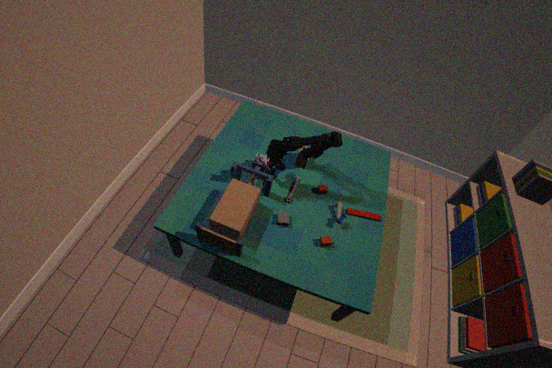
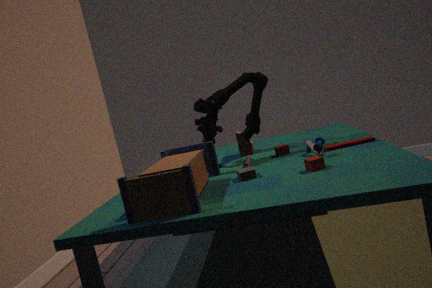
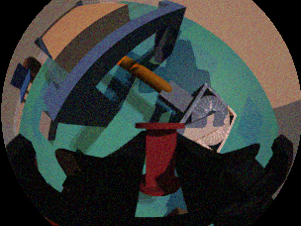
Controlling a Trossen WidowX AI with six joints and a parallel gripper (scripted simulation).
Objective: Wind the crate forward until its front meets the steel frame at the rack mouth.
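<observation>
Now: the red-knobbed handle 30 mm below my gripper tip, 30 mm behind it and 20 mm to the right of it. The rest, counted from my gripper tip: red knob 10 mm to the left, 10 mm behind; winch 100 mm below, 80 mm behind, 70 mm to the right; steel frame 90 mm ahead, 80 mm to the right, 30 mm below.
</observation>
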